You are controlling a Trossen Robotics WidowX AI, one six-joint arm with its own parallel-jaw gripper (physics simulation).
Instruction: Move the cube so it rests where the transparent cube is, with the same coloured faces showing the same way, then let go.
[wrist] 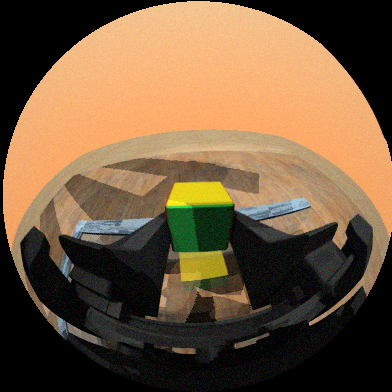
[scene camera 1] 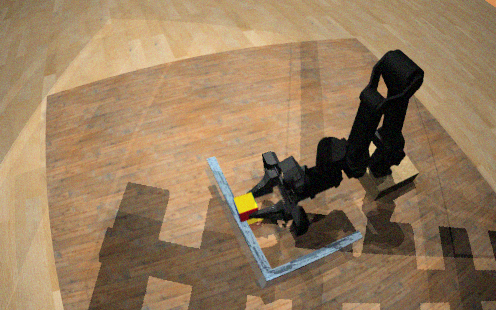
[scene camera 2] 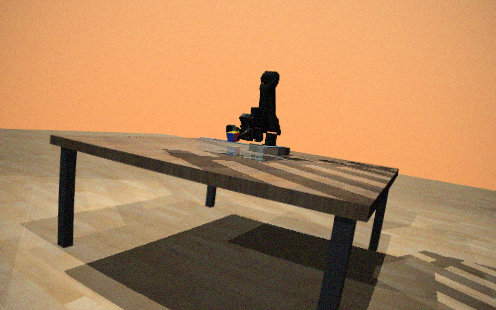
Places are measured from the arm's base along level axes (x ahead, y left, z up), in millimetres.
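Where they show: gripper, fingertip midpoint: [wrist: 198, 214] [scene camera 1: 245, 207] [scene camera 2: 233, 136]; arm's base at its link origin: [scene camera 1: 378, 166] [scene camera 2: 270, 145].
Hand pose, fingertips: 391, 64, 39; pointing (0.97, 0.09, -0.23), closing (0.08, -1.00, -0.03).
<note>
Each offset is from my fingertips to the top centre of the thing, as dx, dy, dz.
The cube @(-2, +0, +25) [scene camera 1: 246, 202] [scene camera 2: 233, 136] [wrist: 200, 227] is held above the table, yellow face up. Its green face points at the wrist camera; a red side shows in scene view 1, blue and red sides in scene view 2. My gripper [scene camera 1: 253, 204] [wrist: 198, 214] is shut on it, a finger on each side. The transparent cube @(-17, -2, -41) [scene camera 1: 254, 220] [scene camera 2: 233, 150] [wrist: 203, 266] is lower, at table level, yellow on top, with a faint green side in the wrist view. In that view it appears below the held cube, nearer the arm. In scene view 1 the held cube partly hides it.
A low L-shaped wall with a light blue top edge [scene camera 1: 224, 184] [wrist: 117, 226] and see-through sides stands around the transparent cube. In scene view 1 the held cube overlaps its long side. The arm's base block [scene camera 1: 397, 180] stands at the right. Dark shadows cross the table [scene camera 1: 150, 110] [scene camera 2: 200, 170].
</note>
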